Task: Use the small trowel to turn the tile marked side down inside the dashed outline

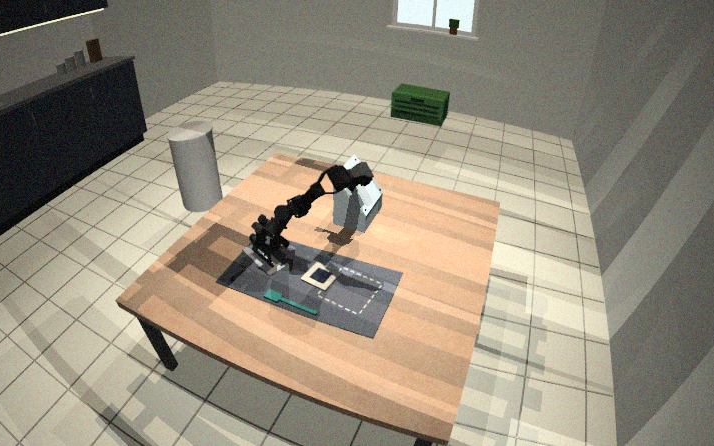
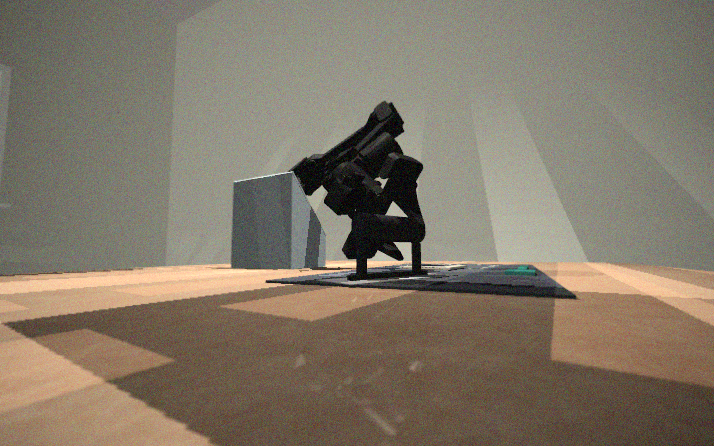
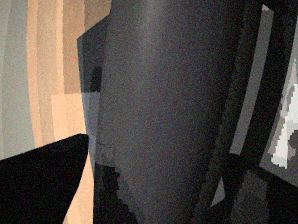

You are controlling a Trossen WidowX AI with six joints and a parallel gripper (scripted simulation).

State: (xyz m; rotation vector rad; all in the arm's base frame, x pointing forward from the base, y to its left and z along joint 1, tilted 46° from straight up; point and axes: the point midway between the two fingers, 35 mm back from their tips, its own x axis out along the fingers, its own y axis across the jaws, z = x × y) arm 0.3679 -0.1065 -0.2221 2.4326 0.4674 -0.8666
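Now: gripper tip 20 mm short of the dark mat, 210 mm to the right of it and 70 mm above it. The rest, counted from my gripper tip: tile (250 mm to the left, 50 mm below); teal trowel (160 mm ahead, 180 mm to the left, 50 mm below).
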